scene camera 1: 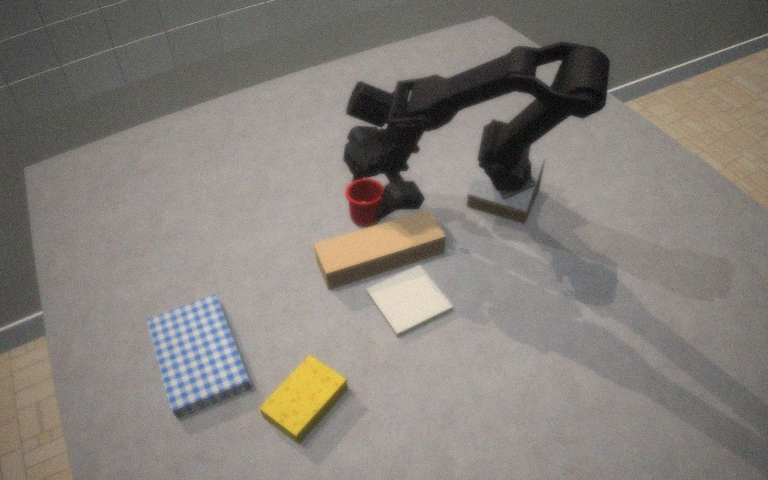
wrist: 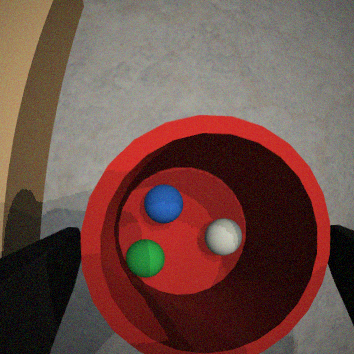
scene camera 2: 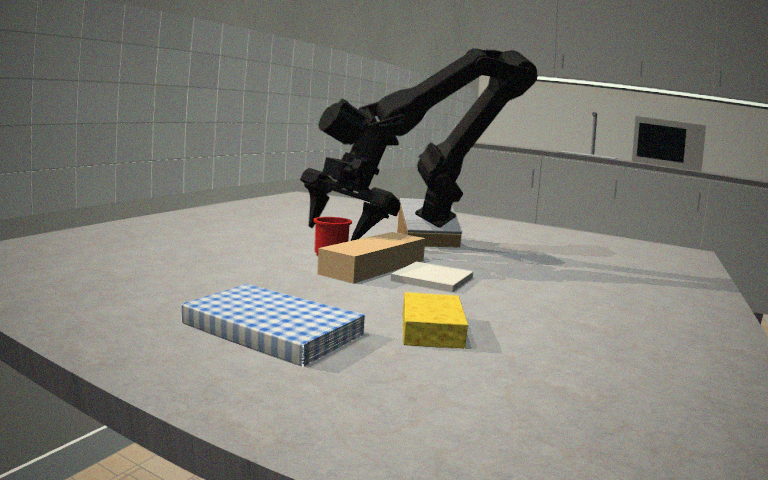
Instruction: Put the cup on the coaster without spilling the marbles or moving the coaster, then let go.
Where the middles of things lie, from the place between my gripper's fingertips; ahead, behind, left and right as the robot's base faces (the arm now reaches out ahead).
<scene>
The red cup (scene camera 1: 363, 190) lies right at my hand. Round my hand: blue marble (wrist: 163, 203) (1 cm ahead, 2 cm to the left, 2 cm below); green marble (wrist: 144, 257) (1 cm behind, 2 cm to the left, 2 cm below); white marble (wrist: 222, 236) (1 cm to the right, 2 cm below).
</scene>
